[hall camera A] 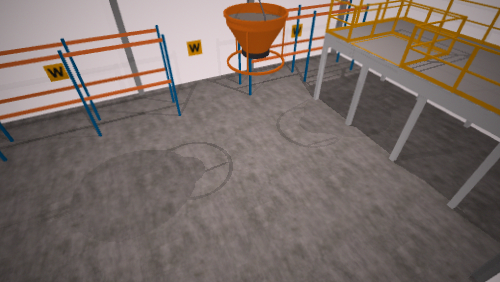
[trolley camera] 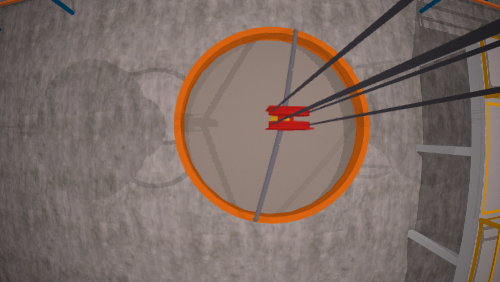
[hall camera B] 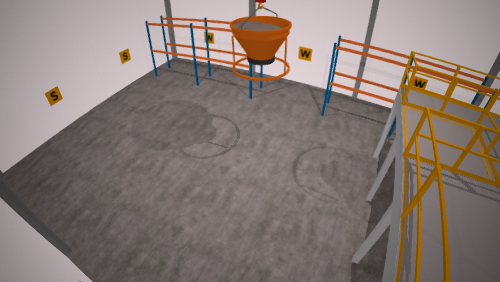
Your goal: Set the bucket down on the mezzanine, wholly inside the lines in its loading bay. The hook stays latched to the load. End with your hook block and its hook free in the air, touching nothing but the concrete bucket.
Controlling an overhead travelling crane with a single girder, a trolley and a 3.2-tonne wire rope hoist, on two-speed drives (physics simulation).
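The orange concrete bucket (hall camera A: 256,35) (hall camera B: 261,44) (trolley camera: 235,125) hangs upright in the air, filled with grey material, its ring foot well above the floor. My hook (hall camera B: 260,6) is latched to its bail, under the red hook block (trolley camera: 289,118); both are above the frame in hall camera A. The mezzanine (hall camera A: 380,66) (hall camera B: 465,220) (trolley camera: 479,120) stands to the right, apart from the bucket. A yellow line of a marked area (trolley camera: 486,160) shows on its deck at the right edge of the trolley view; the rest of that area is cut off.
Yellow railings (hall camera B: 419,200) border the mezzanine, and grey posts (hall camera A: 409,127) carry it. Blue and orange racks (hall camera A: 80,92) (hall camera B: 329,80) stand along the wall. Another rack (hall camera A: 310,45) (hall camera B: 194,55) stands behind the bucket. Bucket shadows lie on the floor.
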